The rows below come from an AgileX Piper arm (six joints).
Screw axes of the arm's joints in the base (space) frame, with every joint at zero. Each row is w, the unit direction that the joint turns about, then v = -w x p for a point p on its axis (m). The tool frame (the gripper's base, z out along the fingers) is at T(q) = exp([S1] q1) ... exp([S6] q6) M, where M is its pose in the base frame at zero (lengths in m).
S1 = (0, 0, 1, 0, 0, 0)
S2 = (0, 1, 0, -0.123, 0, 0)
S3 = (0, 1, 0, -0.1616, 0, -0.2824)
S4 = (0.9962, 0, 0.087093, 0, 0.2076, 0)
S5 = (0, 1, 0, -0.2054, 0, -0.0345)
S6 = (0.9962, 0, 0.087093, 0, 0.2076, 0)
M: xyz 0.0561 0 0.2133 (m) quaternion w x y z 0.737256 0 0.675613 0
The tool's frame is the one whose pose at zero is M.
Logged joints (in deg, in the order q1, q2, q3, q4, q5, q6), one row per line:
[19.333, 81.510, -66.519, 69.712, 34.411, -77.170]
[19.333, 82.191, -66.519, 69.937, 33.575, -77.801]
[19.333, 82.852, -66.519, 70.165, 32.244, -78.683]
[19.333, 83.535, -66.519, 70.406, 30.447, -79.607]
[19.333, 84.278, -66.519, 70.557, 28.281, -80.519]
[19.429, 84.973, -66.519, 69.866, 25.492, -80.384]
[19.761, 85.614, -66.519, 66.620, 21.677, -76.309]
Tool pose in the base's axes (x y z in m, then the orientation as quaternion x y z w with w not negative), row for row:
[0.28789, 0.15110, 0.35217, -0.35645, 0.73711, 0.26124, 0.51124]
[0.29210, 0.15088, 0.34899, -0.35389, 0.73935, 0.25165, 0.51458]
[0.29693, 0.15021, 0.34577, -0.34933, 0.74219, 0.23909, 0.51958]
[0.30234, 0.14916, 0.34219, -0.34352, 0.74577, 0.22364, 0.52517]
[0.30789, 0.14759, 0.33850, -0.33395, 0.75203, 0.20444, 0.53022]
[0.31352, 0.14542, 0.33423, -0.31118, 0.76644, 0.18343, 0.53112]
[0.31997, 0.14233, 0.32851, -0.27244, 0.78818, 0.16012, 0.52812]
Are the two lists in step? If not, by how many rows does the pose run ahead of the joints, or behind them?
The pose runs 1 row ahead of the joints: the pose in row i belongs to the joints in row i + 1.
